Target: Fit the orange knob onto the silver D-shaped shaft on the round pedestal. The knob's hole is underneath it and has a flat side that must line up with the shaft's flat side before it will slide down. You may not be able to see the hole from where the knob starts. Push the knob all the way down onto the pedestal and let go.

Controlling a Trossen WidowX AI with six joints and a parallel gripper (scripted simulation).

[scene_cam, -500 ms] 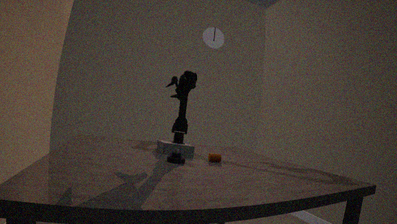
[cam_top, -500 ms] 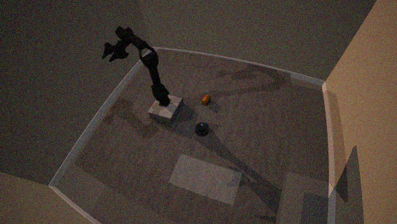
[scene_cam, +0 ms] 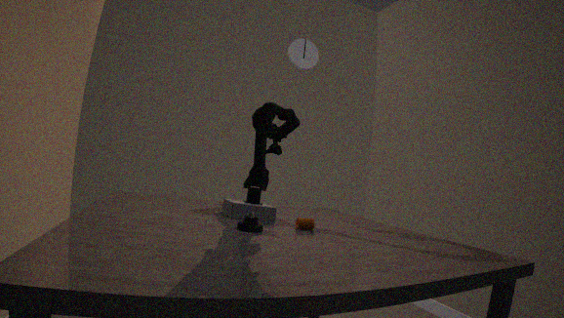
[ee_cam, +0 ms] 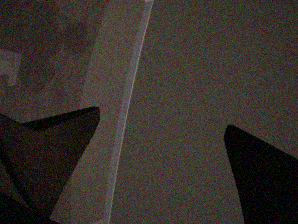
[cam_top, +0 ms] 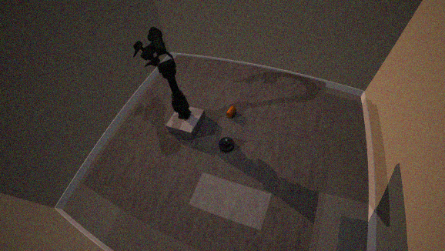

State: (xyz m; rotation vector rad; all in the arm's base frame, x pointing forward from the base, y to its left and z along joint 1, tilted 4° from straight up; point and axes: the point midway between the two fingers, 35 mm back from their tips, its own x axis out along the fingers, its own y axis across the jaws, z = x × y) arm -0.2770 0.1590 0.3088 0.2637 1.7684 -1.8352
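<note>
The orange knob lies 580 mm ahead of my gripper tip, 80 mm to the right of it and 300 mm below it. Also, from my gripper tip: dark round pedestal (600 mm ahead, 290 mm to the right, 290 mm below).
</note>
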